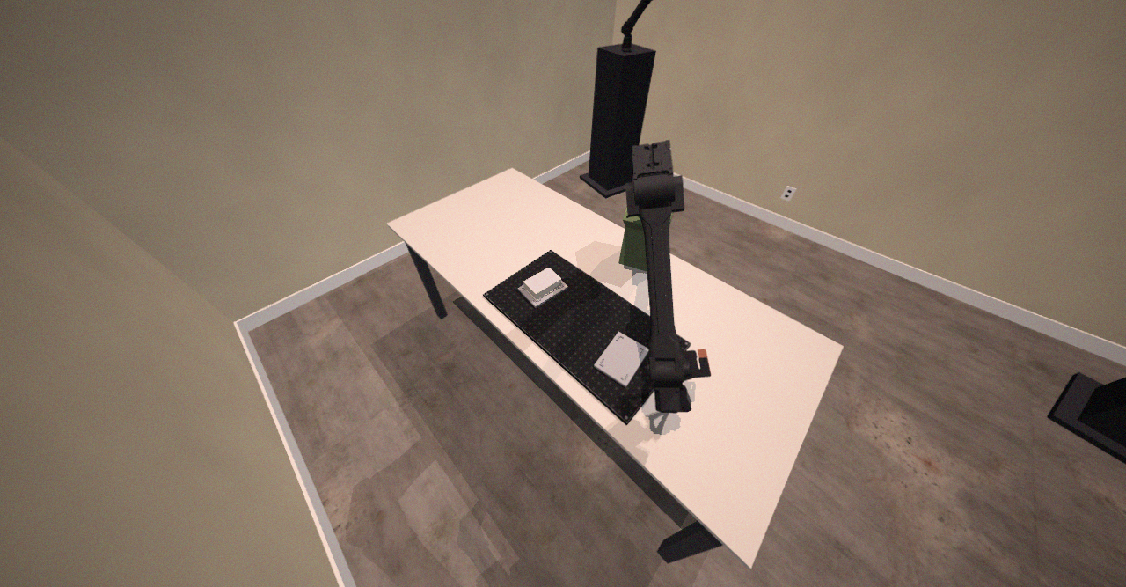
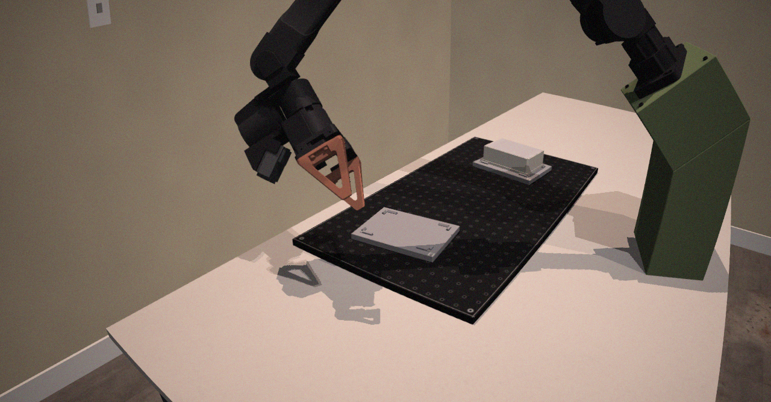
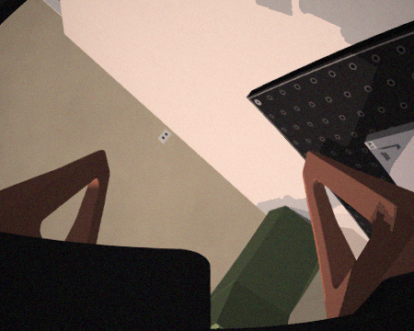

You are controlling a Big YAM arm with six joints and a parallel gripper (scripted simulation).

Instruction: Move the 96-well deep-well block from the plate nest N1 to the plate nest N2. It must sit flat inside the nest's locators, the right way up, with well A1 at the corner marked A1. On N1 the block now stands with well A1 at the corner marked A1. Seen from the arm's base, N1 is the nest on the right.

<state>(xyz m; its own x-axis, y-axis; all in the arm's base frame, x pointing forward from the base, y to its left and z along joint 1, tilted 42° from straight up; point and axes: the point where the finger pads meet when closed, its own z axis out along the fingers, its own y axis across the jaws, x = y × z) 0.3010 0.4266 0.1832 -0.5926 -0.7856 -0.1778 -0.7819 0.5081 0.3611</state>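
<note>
The 96-well deep-well block lies 570 mm to the right of my hand, 140 mm ahead of it and 120 mm below it. The rest, counted from my hand: plate nest N2: 170 mm to the right, 150 mm below, 70 mm ahead; then plate nest N1: 570 mm to the right, 150 mm below, 140 mm ahead.
</note>
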